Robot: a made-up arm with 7 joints. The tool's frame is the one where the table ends. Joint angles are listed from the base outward.
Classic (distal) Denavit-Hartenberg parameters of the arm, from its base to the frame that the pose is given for. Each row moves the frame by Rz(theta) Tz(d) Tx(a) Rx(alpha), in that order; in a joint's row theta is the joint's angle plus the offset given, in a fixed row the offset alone. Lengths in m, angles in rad.
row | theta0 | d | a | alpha
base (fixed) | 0 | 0 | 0 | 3.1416
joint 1 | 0 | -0.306 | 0 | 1.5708
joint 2 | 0 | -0.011 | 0 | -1.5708
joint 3 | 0 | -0.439 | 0 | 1.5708
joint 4 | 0 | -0.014 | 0 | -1.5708
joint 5 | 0 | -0.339 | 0 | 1.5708
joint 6 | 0 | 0 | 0 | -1.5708
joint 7 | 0 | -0.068 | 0 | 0
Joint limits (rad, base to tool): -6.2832..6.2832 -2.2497..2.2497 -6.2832..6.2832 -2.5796..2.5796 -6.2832..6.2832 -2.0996..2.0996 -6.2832..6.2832
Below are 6 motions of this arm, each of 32 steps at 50 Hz.
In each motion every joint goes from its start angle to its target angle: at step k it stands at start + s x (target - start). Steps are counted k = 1, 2, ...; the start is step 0. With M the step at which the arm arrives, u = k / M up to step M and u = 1 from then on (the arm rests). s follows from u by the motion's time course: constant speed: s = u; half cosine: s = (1 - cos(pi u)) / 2; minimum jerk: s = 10 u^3 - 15 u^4 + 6 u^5.
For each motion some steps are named. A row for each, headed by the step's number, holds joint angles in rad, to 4 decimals.
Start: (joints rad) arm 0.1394 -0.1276 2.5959 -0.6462 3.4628 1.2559 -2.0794
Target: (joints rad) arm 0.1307 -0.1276 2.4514 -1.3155 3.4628 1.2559 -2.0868
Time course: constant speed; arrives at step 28
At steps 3, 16, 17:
3: 0.1385 -0.1276 2.5804 -0.7179 3.4628 1.2559 -2.0802
16: 0.1344 -0.1276 2.5133 -1.0287 3.4628 1.2559 -2.0836
17: 0.1341 -0.1276 2.5082 -1.0526 3.4628 1.2559 -2.0839

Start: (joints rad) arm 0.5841 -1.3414 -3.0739 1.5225 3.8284 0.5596 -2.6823
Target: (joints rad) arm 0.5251 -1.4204 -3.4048 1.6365 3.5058 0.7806 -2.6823
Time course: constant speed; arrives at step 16
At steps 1, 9, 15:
1: 0.5804 -1.3463 -3.0946 1.5296 3.8082 0.5734 -2.6823
9: 0.5509 -1.3858 -3.2600 1.5866 3.6469 0.6839 -2.6823
15: 0.5288 -1.4155 -3.3841 1.6294 3.5260 0.7668 -2.6823

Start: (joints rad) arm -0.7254 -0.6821 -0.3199 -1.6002 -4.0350 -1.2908 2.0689
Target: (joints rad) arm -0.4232 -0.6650 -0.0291 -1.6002 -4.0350 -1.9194 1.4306
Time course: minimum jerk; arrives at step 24
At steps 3, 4, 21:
3: -0.7205 -0.6818 -0.3152 -1.6002 -4.0350 -1.3009 2.0587
4: -0.7147 -0.6815 -0.3096 -1.6002 -4.0350 -1.3131 2.0462
21: -0.4281 -0.6653 -0.0338 -1.6002 -4.0350 -1.9093 1.4408

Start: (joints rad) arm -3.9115 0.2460 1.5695 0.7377 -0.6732 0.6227 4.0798
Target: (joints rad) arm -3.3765 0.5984 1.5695 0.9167 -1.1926 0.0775 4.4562
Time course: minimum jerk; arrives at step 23
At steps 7, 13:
7: -3.8211 0.3055 1.5695 0.7679 -0.7609 0.5306 4.1434
13: -3.5793 0.4648 1.5695 0.8488 -0.9957 0.2842 4.3135

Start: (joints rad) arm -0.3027 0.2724 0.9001 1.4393 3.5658 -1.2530 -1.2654
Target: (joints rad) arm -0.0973 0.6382 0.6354 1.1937 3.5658 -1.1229 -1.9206
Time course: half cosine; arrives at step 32
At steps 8, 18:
8: -0.2726 0.3260 0.8613 1.4033 3.5658 -1.2339 -1.3614
18: -0.1800 0.4910 0.7419 1.2925 3.5658 -1.1753 -1.6569

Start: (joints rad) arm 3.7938 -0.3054 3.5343 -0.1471 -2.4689 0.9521 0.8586
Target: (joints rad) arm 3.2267 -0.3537 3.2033 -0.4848 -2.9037 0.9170 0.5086
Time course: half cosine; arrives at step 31
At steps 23, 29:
23: 3.3149 -0.3462 3.2548 -0.4323 -2.8361 0.9225 0.5630
29: 3.2325 -0.3532 3.2067 -0.4813 -2.8992 0.9174 0.5122

